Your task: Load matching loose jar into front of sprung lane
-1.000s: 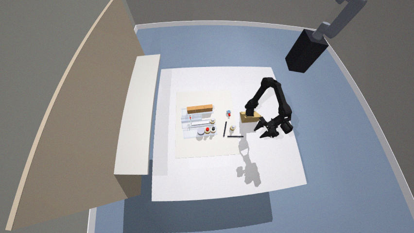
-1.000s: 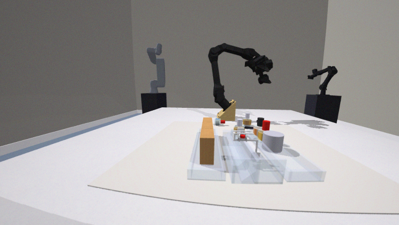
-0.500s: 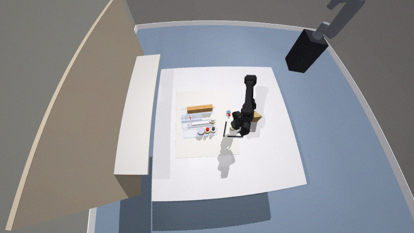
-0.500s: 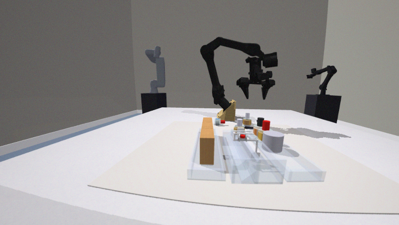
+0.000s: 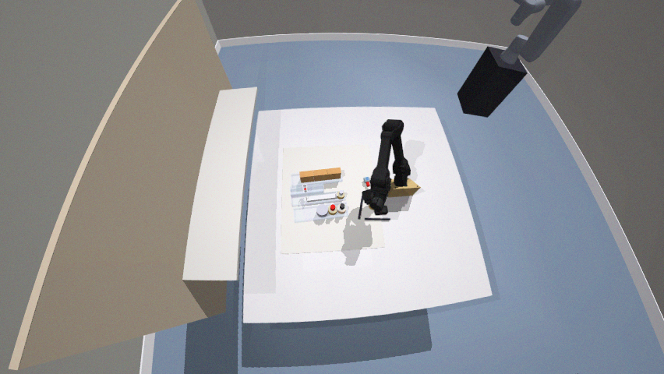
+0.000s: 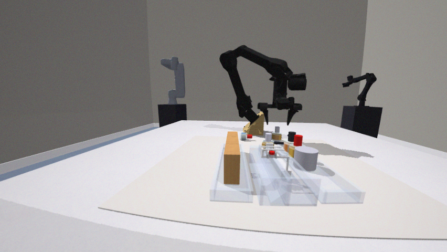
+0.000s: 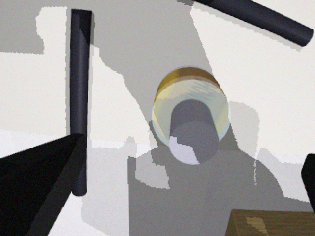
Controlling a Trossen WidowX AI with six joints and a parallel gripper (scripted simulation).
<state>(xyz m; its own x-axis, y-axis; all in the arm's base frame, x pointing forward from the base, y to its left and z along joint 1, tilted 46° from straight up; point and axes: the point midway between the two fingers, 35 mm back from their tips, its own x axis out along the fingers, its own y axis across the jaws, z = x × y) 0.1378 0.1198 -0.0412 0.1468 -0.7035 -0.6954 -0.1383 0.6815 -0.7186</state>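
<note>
My gripper tip is 27 cm short of the wide grey cylinder, 6 cm to the right of it and 5 cm above it. From my gripper tip the other things lie so: red mark: 37 cm ahead, 4 cm to the right; sprung lane: 33 cm ahead, 4 cm to the right, 6 cm below.
</note>
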